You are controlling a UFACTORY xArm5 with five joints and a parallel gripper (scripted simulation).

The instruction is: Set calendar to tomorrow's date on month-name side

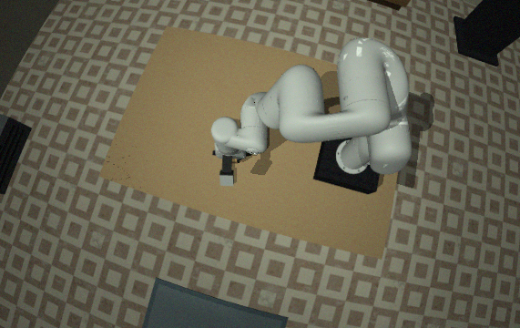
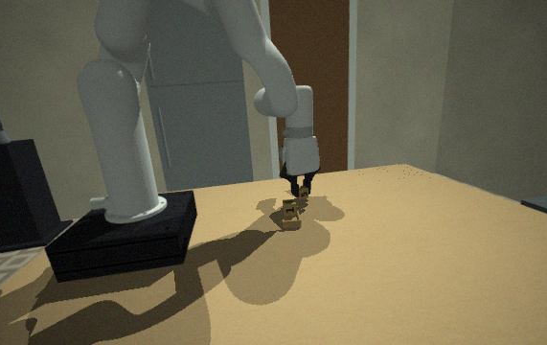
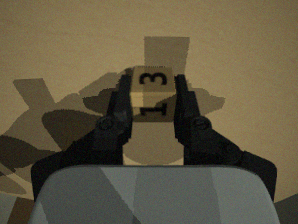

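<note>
Now: hand 10 mm above the wooden date cube. The rest, counted from my hand: wooden calendar tray (70 mm behind, 120 mm to the right, 20 mm below).
</note>
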